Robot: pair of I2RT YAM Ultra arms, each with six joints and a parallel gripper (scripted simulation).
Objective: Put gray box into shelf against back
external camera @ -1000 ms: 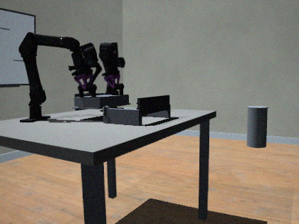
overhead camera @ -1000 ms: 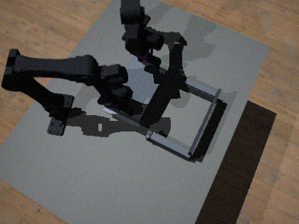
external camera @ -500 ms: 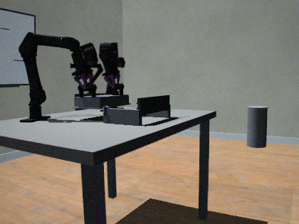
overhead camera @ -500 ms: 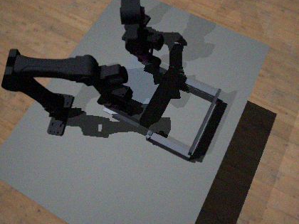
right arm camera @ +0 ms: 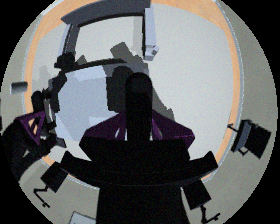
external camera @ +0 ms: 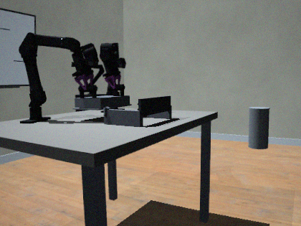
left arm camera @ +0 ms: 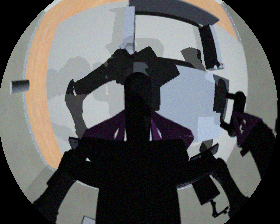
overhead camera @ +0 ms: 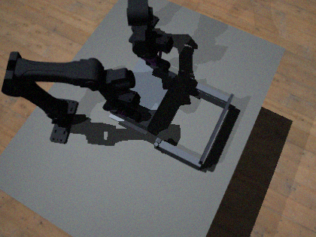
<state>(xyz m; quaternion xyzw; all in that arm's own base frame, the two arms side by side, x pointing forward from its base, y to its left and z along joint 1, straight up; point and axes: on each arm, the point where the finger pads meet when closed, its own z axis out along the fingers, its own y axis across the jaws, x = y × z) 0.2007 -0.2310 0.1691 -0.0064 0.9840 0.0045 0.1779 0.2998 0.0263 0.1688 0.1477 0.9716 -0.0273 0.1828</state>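
The gray box lies 2 cm behind my right hand, 12 cm to the left of it and 5 cm below it.
The gray box lies 120 mm to the right of my left hand, 50 mm below it and 20 mm ahead of it.
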